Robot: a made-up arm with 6 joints.
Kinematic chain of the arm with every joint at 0, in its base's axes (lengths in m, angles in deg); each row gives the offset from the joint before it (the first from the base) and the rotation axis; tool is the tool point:
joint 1: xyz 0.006 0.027 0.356 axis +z
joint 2: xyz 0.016 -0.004 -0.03 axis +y
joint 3: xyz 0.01 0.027 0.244 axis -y
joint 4: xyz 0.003 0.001 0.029 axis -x
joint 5: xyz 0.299 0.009 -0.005 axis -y
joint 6: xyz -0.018 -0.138 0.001 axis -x
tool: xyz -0.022 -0.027 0
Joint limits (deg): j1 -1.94..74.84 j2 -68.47..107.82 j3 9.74..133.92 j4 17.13..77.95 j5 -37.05..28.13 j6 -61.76..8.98
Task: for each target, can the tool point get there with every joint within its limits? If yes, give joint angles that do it. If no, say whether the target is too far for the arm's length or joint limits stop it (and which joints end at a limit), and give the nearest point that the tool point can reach.
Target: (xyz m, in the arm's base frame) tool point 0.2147 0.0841 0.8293
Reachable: yes | joints 34.70 30.42 79.72 56.46 3.55 -11.93
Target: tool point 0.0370 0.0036 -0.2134
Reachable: no: joint limits stop it (at a limit: joint 1, joint 2, joint 3, joint 4, joint 5, joint 6) | nearest point 0.2364 -0.1053 -0.0369 | short by 0.288 m
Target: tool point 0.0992 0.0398 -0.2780
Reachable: no: joint limits stop it (at a limit: joint 2, joint 3, joint 4, joint 5, joint 6) | nearest point 0.2692 0.0631 -0.0369 | short by 0.296 m
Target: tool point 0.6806 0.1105 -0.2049
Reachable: no: too far | nearest point 0.4783 0.0855 0.0048 | short by 0.292 m
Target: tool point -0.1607 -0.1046 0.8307
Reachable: yes | joints 26.21 -33.02 42.83 67.02 -4.84 -17.45
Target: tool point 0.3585 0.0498 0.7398
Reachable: yes | joints 17.97 46.05 80.04 48.50 -8.16 -45.40
